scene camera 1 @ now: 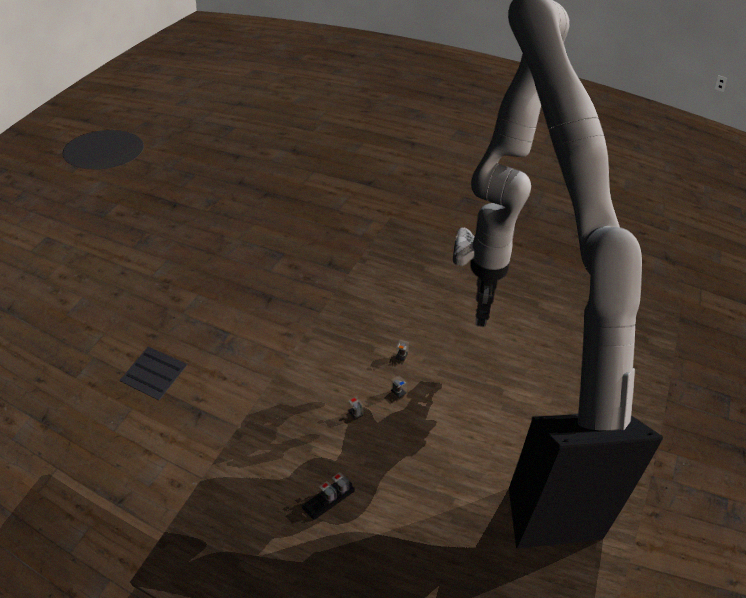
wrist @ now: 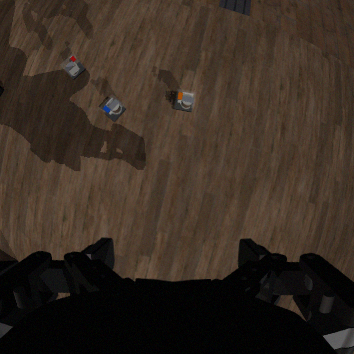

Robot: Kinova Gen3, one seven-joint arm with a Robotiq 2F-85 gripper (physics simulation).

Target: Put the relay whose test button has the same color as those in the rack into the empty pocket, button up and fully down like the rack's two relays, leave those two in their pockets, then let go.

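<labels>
Both scene camera 1 and the wrist view show my gripper. On my gripper, [scene camera 1: 481,321] and [wrist: 83,249] are the same spot.
</labels>
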